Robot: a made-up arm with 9 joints.
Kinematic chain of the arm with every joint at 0, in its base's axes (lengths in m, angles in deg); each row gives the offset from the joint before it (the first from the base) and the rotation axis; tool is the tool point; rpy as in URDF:
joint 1: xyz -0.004 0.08 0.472 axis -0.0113 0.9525 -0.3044
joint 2: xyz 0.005 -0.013 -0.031 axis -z
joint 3: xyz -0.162 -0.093 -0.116 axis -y
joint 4: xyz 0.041 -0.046 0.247 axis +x
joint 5: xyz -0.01 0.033 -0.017 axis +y
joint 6: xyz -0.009 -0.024 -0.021 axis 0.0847 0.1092 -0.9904
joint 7: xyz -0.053 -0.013 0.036 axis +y
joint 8: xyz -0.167 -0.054 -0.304 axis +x
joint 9: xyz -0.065 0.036 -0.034 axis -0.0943 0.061 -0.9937
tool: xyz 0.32 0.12 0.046 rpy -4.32 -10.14 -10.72
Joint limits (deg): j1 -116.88..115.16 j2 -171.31..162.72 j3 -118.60..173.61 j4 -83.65..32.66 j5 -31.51..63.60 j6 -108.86..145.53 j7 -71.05..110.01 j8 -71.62..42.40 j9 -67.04..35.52
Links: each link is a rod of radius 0.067 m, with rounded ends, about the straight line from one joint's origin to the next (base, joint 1, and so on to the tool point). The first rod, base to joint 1, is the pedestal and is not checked.
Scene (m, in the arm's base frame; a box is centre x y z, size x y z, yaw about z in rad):
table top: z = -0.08
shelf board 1: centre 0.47 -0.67 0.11 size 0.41 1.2 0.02 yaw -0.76
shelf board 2: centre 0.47 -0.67 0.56 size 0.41 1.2 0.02 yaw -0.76
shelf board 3: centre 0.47 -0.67 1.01 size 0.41 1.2 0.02 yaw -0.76
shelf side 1: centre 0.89 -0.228 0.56 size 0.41 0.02 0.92 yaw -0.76
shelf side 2: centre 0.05 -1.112 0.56 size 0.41 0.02 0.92 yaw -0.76
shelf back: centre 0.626 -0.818 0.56 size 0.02 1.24 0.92 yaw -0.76
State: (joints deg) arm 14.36 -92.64 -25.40 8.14 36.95 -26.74 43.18 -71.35 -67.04
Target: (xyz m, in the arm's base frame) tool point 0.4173 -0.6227 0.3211
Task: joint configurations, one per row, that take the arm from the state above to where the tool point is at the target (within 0.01 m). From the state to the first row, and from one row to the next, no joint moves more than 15 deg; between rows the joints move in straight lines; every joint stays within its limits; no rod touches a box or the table.
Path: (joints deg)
1: 15.70 -94.69 -37.00 8.98 35.09 -23.54 37.75 -61.07 -55.84
2: 17.04 -96.75 -48.61 9.82 33.23 -20.35 32.32 -50.79 -44.64
3: 16.01 -105.68 -41.30 13.03 25.81 -28.54 24.40 -49.87 -33.54
4: 14.98 -114.61 -34.00 16.25 18.40 -36.74 16.48 -48.96 -22.43
5: 17.00 -110.38 -28.14 14.20 20.63 -37.30 22.58 -56.52 -35.51
6: 19.02 -106.16 -22.28 12.15 22.85 -37.86 28.69 -64.07 -48.58
7: 21.05 -101.93 -16.42 10.09 25.07 -38.43 34.79 -71.62 -61.66

